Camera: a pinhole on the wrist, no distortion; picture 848 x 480 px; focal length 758.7 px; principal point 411.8 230.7 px. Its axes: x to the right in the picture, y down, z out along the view. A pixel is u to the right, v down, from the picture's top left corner.
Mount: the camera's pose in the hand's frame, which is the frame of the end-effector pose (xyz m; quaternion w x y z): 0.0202 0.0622 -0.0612 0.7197 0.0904 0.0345 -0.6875
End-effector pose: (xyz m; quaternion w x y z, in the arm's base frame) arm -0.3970 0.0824 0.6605 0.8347 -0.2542 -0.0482 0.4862
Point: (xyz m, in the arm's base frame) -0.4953 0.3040 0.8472
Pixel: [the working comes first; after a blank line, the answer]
In the camera's frame: -0.0698 0.1108 0.3235

outside the picture
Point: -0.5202 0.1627 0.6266
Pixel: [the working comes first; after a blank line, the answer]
In the camera's frame: -0.0998 -0.0001 0.0868

outside the picture
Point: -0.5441 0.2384 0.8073
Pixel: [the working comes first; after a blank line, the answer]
In the camera's frame: -0.0967 0.0351 0.2810

151 325
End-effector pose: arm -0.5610 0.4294 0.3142 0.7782 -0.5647 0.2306 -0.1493
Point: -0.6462 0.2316 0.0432
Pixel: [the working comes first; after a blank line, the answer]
In the camera's frame: -0.0919 0.0438 -0.2374

behind the camera
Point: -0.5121 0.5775 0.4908
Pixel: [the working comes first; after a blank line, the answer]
In the camera's frame: 0.1325 -0.0711 0.2865

763 42
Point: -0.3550 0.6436 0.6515
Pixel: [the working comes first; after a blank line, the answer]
In the camera's frame: 0.2388 0.0083 0.4795

790 244
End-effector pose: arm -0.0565 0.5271 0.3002 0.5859 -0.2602 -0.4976 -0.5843
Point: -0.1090 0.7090 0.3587
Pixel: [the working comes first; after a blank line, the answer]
In the camera's frame: 0.0145 -0.0172 0.2677

453 182
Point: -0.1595 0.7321 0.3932
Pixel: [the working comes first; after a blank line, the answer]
In the camera's frame: 0.0412 0.0150 0.3179

510 267
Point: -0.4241 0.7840 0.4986
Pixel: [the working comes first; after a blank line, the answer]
In the camera's frame: 0.2274 0.1381 0.5023

755 439
